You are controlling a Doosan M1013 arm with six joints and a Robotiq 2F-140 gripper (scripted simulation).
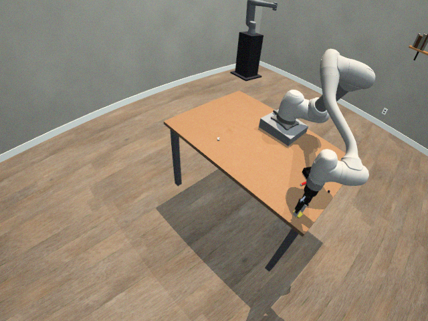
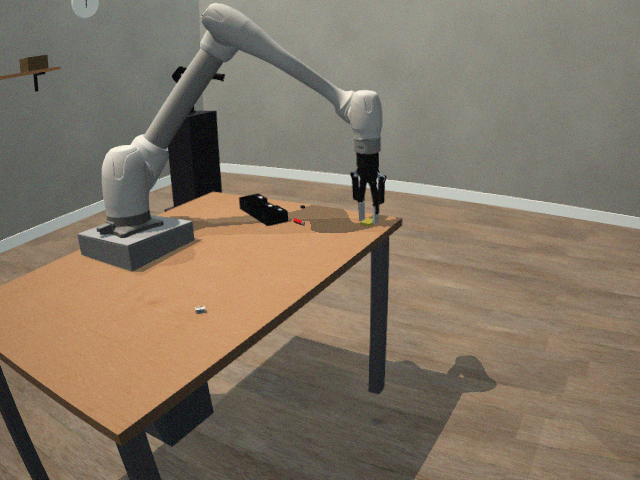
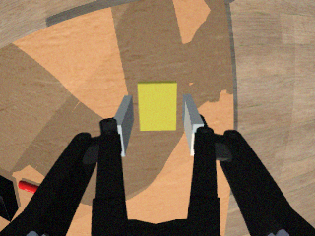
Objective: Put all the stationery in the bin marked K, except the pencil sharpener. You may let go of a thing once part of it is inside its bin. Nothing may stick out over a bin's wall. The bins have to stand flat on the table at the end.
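Right now my hand is 30 mm above the yellow pad. Also, from my hand: black three-compartment bin 390 mm behind, 100 mm to the right, 20 mm below; small red cylinder 210 mm behind, 120 mm to the right, 30 mm below; small black round thing 310 mm behind, 30 mm to the left, 30 mm below.
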